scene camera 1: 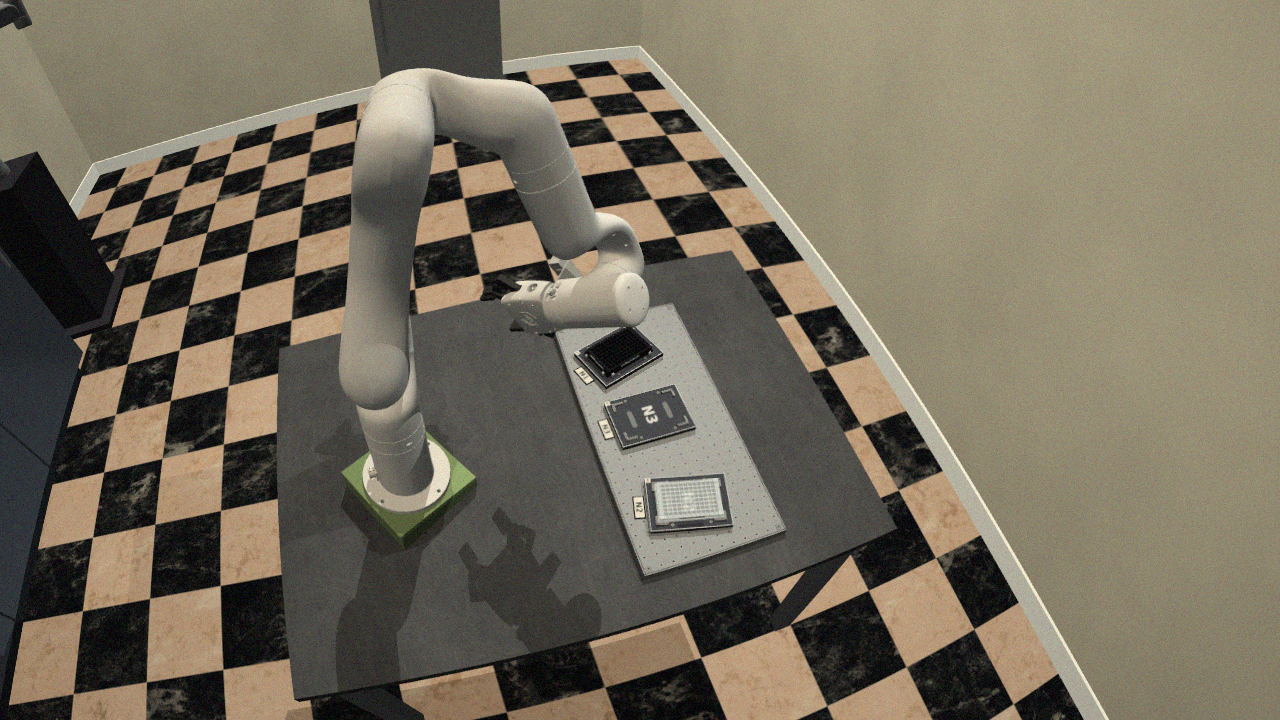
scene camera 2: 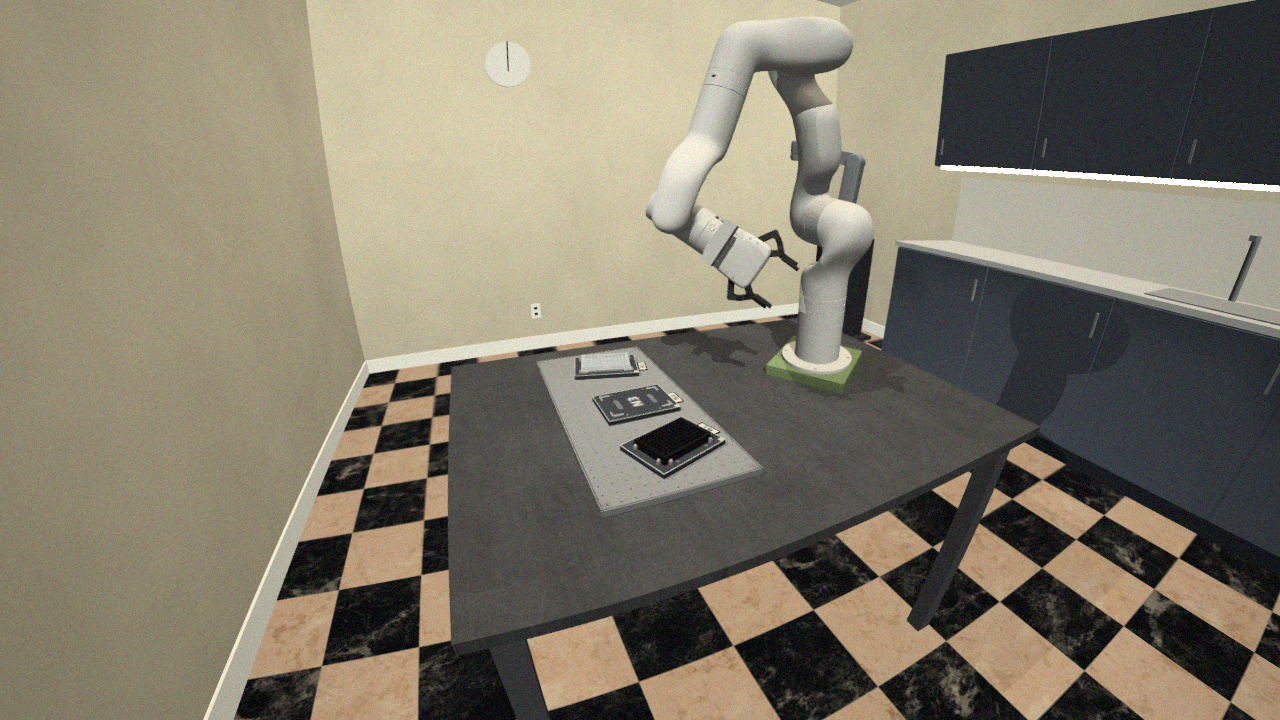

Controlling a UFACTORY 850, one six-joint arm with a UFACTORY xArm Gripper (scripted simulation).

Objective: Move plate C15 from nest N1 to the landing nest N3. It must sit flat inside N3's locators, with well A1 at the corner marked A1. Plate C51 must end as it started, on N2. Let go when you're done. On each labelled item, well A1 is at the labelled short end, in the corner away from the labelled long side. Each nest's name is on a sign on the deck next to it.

A black plate shows in scene camera 1 and in scene camera 2. A clear white plate shows in scene camera 1 and in scene camera 2. One and the same spot on the clear white plate: point(scene camera 1: 702, 496) is point(scene camera 2: 595, 361). The same spot on the black plate: point(scene camera 2: 663, 447) is point(scene camera 1: 628, 338).
